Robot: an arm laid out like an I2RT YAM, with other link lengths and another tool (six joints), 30 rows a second.
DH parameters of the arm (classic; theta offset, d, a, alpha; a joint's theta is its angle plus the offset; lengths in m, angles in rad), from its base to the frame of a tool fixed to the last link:
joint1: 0 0.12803 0.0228 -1.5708
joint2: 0 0 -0.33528 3.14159
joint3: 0.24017 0 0.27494 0
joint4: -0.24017 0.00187 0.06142 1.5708
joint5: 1.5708 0.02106 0 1.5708
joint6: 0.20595 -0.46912 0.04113 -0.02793
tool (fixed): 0 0.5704 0 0
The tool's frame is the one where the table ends.
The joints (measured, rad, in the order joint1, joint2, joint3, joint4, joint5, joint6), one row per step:
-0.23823 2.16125 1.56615 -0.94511 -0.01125 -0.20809
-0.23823 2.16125 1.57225 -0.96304 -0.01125 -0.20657
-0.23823 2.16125 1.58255 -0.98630 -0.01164 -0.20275
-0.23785 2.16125 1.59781 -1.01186 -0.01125 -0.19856
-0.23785 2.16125 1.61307 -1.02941 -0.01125 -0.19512
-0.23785 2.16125 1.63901 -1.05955 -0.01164 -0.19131
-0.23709 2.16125 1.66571 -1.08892 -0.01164 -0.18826
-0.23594 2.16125 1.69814 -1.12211 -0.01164 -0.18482
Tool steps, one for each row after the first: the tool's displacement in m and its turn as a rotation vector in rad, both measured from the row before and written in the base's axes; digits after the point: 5 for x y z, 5 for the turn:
-0.00138 0.00036 0.00196 0.00283 0.01150 -0.00152
-0.00126 0.00041 0.00310 0.00349 0.01253 -0.00381
-0.00041 0.00030 0.00437 0.00206 0.01015 -0.00381
0.00078 -0.00013 0.00408 0.00053 0.00227 -0.00344
0.00122 -0.00019 0.00697 0.00135 0.00404 -0.00381
0.00147 0.00004 0.00719 0.00060 0.00264 -0.00229
0.00197 0.00010 0.00870 0.00014 0.00079 -0.00229

